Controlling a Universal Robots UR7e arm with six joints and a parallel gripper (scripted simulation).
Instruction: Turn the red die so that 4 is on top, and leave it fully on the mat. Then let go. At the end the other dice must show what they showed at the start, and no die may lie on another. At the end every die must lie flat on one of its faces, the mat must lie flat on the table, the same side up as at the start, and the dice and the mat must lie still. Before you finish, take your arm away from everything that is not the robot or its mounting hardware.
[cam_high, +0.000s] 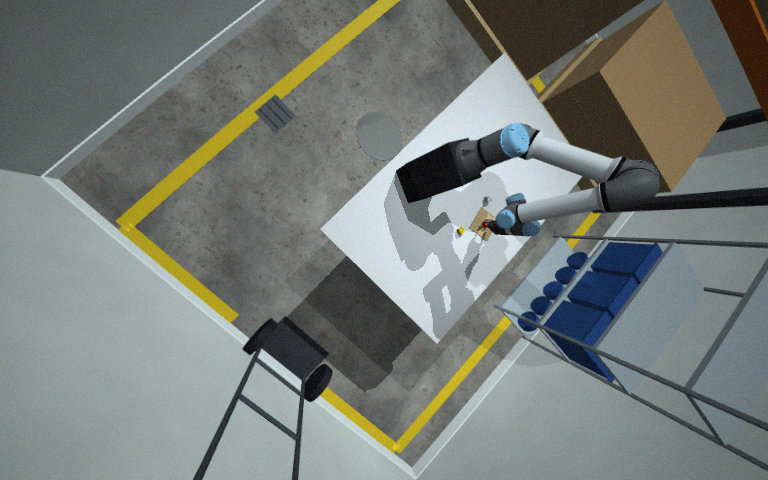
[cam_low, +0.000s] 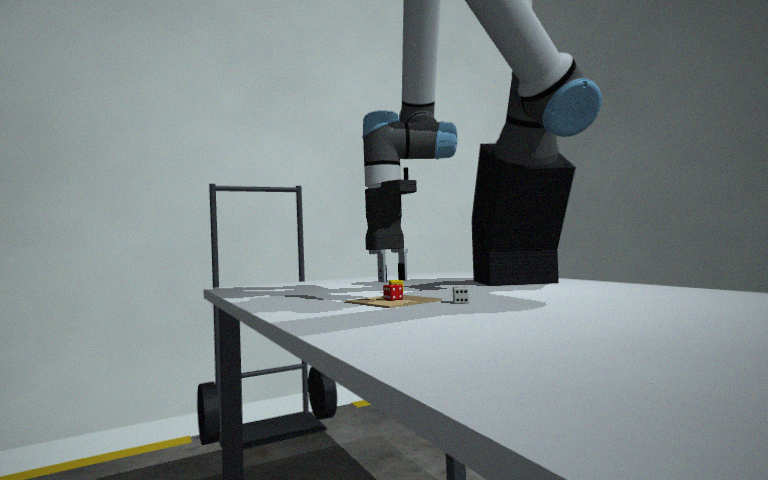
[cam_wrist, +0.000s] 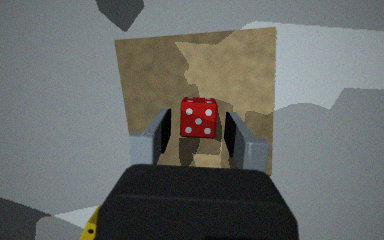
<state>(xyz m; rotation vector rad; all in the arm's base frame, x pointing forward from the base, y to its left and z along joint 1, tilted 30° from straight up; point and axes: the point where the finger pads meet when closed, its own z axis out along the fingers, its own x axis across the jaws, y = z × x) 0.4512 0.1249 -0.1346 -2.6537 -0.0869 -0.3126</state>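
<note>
My gripper is now 4 cm above the red die. Also, from my hand: yellow die: 14 cm to the right, 8 cm behind, 4 cm below; then white die: 11 cm to the left, 9 cm behind, 4 cm below; then tan mat: 6 cm below.
</note>
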